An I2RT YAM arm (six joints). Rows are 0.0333 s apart.
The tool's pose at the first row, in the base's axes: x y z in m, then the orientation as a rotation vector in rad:
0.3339 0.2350 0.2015 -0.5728 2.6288 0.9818
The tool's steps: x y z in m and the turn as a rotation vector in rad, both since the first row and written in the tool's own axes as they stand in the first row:
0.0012 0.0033 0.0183 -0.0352 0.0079 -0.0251
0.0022 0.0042 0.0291 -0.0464 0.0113 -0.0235
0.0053 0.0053 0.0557 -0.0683 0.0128 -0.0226
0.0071 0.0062 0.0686 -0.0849 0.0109 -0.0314
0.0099 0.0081 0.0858 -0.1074 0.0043 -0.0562
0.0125 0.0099 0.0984 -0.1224 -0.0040 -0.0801
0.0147 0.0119 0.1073 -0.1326 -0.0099 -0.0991
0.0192 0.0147 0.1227 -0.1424 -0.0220 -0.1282
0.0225 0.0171 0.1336 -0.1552 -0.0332 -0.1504
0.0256 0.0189 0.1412 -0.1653 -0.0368 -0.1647
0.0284 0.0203 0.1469 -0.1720 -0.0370 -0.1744
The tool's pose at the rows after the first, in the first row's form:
0.3335 0.2493 0.1895 -0.6176 2.6095 1.0222
0.3335 0.2569 0.1817 -0.6203 2.6092 1.0379
0.3333 0.2747 0.1617 -0.6252 2.6026 1.0680
0.3328 0.2835 0.1521 -0.6387 2.5895 1.0880
0.3315 0.2956 0.1395 -0.6704 2.5608 1.1107
0.3299 0.3046 0.1303 -0.6978 2.5338 1.1232
0.3281 0.3114 0.1241 -0.7195 2.5135 1.1306
0.3246 0.3225 0.1126 -0.7489 2.4820 1.1340
0.3219 0.3306 0.1047 -0.7708 2.4538 1.1433
0.3192 0.3361 0.0990 -0.7877 2.4377 1.1517
0.3168 0.3402 0.0945 -0.8005 2.4287 1.1572

